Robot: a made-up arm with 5 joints.
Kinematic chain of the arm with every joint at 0, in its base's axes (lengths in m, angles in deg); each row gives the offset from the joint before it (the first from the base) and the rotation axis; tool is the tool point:
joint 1: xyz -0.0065 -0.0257 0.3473 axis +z
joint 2: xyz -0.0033 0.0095 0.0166 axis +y
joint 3: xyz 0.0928 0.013 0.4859 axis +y
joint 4: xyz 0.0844 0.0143 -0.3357 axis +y
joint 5: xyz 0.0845 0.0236 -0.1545 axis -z
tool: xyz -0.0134 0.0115 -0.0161
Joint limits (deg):
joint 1: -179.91..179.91
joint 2: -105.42..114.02
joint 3: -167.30..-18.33
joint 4: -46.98..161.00
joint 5: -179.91..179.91
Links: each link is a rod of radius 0.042 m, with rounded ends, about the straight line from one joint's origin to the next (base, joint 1, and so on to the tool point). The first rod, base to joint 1, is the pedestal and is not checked.
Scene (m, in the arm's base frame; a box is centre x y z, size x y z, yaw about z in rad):
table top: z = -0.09
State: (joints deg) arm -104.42 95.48 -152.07 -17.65 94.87
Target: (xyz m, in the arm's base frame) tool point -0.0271 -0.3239 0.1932
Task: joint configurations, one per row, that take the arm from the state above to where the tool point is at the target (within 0.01 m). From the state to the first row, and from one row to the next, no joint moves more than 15 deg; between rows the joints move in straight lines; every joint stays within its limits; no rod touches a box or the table.
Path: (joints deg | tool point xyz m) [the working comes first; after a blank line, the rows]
Joints at the target: -108.23 34.50 -25.59 47.89 90.47
Straight joint move there: clear.

1: -104.84 88.70 -138.02 -10.37 94.38 | -0.1897 -1.0017 0.1250
2: -105.27 81.93 -123.96 -3.09 93.89 | -0.1909 -0.9783 0.0957
3: -105.69 75.15 -109.91 4.20 93.40 | -0.1852 -0.9321 0.0734
4: -106.11 68.38 -95.86 11.48 92.91 | -0.1727 -0.8649 0.0604
5: -106.53 61.60 -81.81 18.76 92.43 | -0.1537 -0.7792 0.0594
6: -106.96 54.83 -67.75 26.04 91.94 | -0.1288 -0.6783 0.0716
7: -107.38 48.05 -53.70 33.33 91.45 | -0.0986 -0.5661 0.0981
8: -107.80 41.28 -39.65 40.61 90.96 | -0.0643 -0.4465 0.1389
9: -108.23 34.50 -25.59 47.89 90.47 | -0.0271 -0.3239 0.1932

